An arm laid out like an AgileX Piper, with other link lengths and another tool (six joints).
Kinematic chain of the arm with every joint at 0, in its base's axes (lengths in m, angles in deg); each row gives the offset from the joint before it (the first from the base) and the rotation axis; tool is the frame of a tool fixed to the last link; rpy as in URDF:
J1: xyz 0 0 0.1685 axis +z
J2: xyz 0 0 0 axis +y
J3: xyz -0.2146 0 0.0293 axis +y
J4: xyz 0.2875 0 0.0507 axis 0.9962 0 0.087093
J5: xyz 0 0 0 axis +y
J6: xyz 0.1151 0 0.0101 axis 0.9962 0 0.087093
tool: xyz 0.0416 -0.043 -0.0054 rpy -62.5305 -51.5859 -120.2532
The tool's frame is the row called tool.
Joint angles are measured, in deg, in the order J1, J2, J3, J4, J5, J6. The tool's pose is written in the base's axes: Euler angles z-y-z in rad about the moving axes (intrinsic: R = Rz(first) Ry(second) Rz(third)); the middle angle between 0 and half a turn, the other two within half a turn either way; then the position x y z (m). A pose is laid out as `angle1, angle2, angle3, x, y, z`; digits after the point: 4 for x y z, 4 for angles.
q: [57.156 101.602 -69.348 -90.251 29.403 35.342]
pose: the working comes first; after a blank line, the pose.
Where each joint sits with the arm in this pose, in the base's axes (m; each line is computed from the numbers above, not from the rounded line before):
J1: 0.0000 0.0000 0.1685
J2: 0.0000 0.0000 0.1685
J3: 0.0390 0.0604 0.3728
J4: 0.1855 0.2874 0.2623
J5: 0.1855 0.2874 0.2623
J6: 0.2817 0.3319 0.2164
the tool: 0.3392 0.3323 0.2340

0.5780, 1.7752, 2.5667, 0.3392, 0.3323, 0.2340
